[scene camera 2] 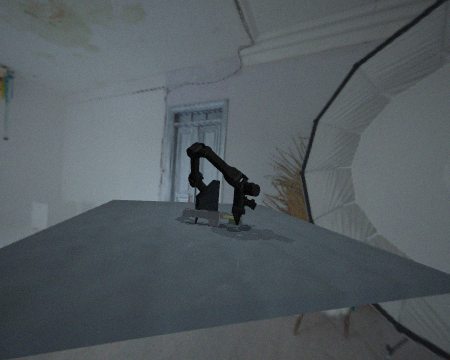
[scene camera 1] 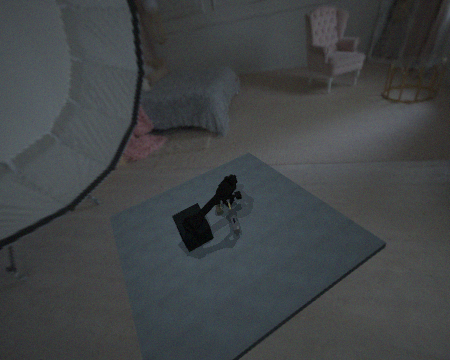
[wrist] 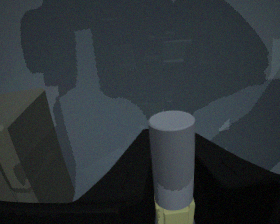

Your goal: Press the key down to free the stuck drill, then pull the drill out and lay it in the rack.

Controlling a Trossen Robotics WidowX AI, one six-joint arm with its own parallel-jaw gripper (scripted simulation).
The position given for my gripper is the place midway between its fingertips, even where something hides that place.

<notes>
My gripper (wrist: 163,136) carries a drill.
</notes>
